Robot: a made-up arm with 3 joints.
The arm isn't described. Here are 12 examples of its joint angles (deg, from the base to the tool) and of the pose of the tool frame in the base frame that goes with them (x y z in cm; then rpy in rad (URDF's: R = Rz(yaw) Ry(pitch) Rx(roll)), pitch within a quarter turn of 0, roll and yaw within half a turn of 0).
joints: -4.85 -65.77 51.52
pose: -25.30 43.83 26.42 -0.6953 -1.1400 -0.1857
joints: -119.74 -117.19 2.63
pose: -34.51 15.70 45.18 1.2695 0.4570 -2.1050
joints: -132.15 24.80 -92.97
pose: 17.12 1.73 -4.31 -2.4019 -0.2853 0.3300
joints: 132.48 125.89 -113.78
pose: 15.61 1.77 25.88 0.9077 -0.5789 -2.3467
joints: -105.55 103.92 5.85
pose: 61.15 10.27 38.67 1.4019 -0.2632 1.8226
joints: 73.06 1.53 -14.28
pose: 11.41 46.36 15.56 -1.0260 0.0078 -0.0255
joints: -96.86 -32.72 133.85
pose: 12.39 4.04 56.65 -0.6645 0.0646 -0.5678
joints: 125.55 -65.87 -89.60
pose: -6.36 9.18 23.14 -0.2912 0.5593 1.0675
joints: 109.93 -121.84 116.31
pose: 7.85 -24.53 -30.39 2.8714 0.2938 2.1546
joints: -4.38 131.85 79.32
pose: 30.20 53.03 -4.66 1.6429 0.8371 3.0565
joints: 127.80 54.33 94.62
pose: 23.63 -28.10 -31.42 2.6362 -0.5212 -0.8334
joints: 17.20 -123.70 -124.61
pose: 11.76 -9.24 9.36 -0.4578 -0.9186 2.7242
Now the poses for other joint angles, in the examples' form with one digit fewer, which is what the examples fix.
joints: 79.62 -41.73 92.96
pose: -1.1 16.1 -37.4 -3.057 -0.120 0.720
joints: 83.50 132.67 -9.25
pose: 49.2 -37.6 -5.3 -1.486 0.083 -2.319
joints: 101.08 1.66 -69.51
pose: 10.9 26.4 19.6 -0.551 -0.006 -0.028
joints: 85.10 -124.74 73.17
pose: -11.9 -17.9 -39.7 -2.897 -0.070 2.179
